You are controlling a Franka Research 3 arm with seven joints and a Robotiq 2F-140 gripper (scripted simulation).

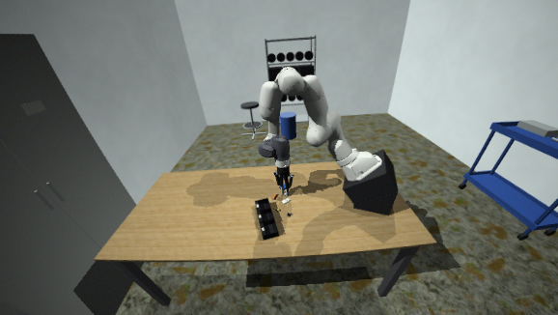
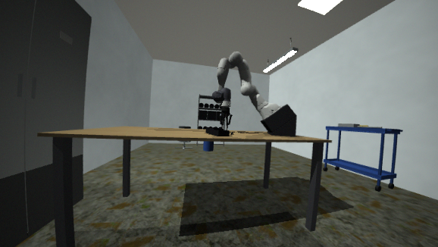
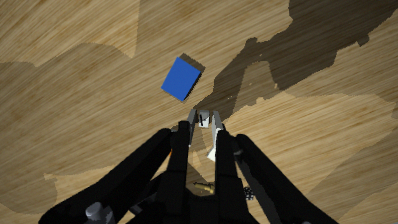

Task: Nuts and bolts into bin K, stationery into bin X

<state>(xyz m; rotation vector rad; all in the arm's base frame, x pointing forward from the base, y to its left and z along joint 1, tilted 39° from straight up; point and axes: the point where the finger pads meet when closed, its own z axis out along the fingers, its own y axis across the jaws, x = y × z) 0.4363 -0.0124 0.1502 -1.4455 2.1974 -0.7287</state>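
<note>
My gripper is now 60 mm to the right of the white domino, 30 mm above it and 10 mm past it. Round my hand: grey piece (30 mm below); orange cylinder (70 mm ahead, 30 mm below, 20 mm to the left); flat blue block (70 mm to the right, 30 mm below, 10 mm ahead).
</note>
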